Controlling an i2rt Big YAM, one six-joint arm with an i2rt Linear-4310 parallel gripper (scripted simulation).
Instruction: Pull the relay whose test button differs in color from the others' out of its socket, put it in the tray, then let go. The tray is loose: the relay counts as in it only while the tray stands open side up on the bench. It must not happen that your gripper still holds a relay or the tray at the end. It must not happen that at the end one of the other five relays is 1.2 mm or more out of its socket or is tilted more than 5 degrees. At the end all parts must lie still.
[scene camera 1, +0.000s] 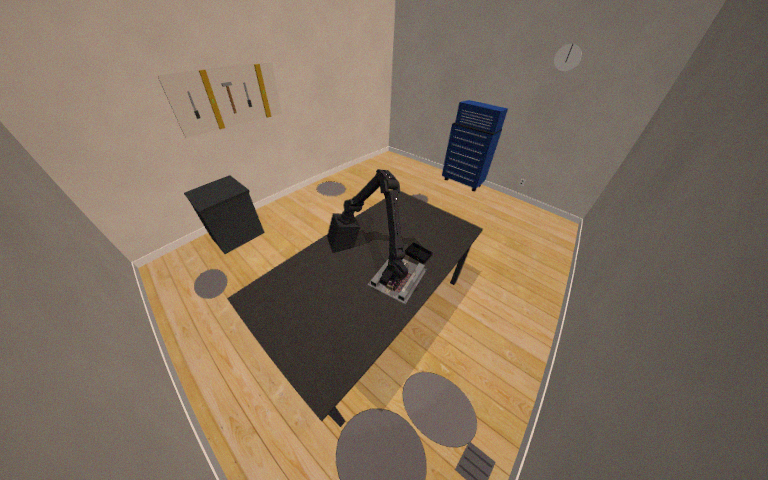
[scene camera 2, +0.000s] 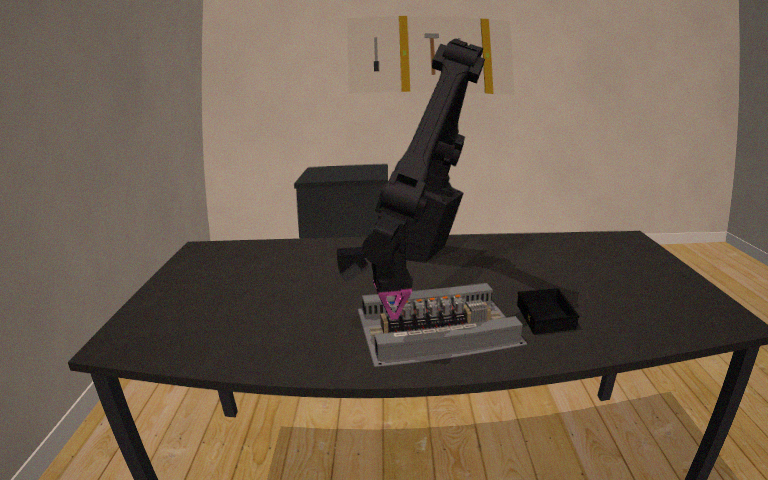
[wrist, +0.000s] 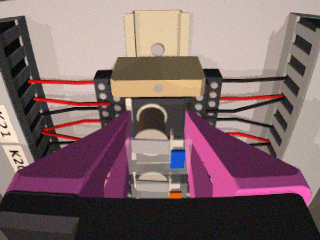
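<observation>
My gripper (scene camera 2: 392, 316) is visible to me, and the wrist view gives me the gripper (wrist: 158, 120) again. A relay (wrist: 158, 140) is there too. I can also see a black tray (scene camera 2: 549, 303), though in the wrist view the tray is out of frame.
</observation>
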